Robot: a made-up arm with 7 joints. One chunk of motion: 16 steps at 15 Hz.
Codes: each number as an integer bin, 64 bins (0 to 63) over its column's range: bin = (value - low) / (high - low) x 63, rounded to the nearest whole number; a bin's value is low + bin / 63 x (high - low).
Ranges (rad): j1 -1.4..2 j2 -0.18..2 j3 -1.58..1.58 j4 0..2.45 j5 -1.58..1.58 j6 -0.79..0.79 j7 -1.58..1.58
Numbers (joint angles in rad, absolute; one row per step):
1: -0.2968 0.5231 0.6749 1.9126 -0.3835 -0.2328 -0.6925
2: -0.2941 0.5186 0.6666 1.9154 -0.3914 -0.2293 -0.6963
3: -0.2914 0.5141 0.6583 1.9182 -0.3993 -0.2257 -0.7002
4: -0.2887 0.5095 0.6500 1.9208 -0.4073 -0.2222 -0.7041
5: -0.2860 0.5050 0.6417 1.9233 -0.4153 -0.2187 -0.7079
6: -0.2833 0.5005 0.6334 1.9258 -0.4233 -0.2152 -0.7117
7: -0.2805 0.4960 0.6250 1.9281 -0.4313 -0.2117 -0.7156
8: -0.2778 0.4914 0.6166 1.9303 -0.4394 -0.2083 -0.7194
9: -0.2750 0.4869 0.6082 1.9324 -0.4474 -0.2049 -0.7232
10: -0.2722 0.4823 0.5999 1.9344 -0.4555 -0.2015 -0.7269
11: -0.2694 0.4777 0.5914 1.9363 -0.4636 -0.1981 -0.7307
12: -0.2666 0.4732 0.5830 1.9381 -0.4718 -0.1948 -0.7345
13: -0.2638 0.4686 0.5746 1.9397 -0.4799 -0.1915 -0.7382
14: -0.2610 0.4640 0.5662 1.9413 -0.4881 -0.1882 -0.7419
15: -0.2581 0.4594 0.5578 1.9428 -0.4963 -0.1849 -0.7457
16: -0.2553 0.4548 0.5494 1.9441 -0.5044 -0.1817 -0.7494
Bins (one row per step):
1: 20 20 45 49 24 22 18
2: 20 20 45 49 24 22 18
3: 21 20 45 49 24 23 18
4: 21 20 44 49 23 23 17
5: 21 20 44 49 23 23 17
6: 21 20 44 50 23 23 17
7: 21 20 44 50 23 23 17
8: 21 19 44 50 23 23 17
9: 21 19 44 50 23 23 17
10: 21 19 43 50 22 23 17
11: 21 19 43 50 22 24 17
12: 21 19 43 50 22 24 17
13: 21 19 43 50 22 24 17
14: 21 19 43 50 22 24 17
15: 21 18 43 50 22 24 17
16: 21 18 42 50 21 24 17

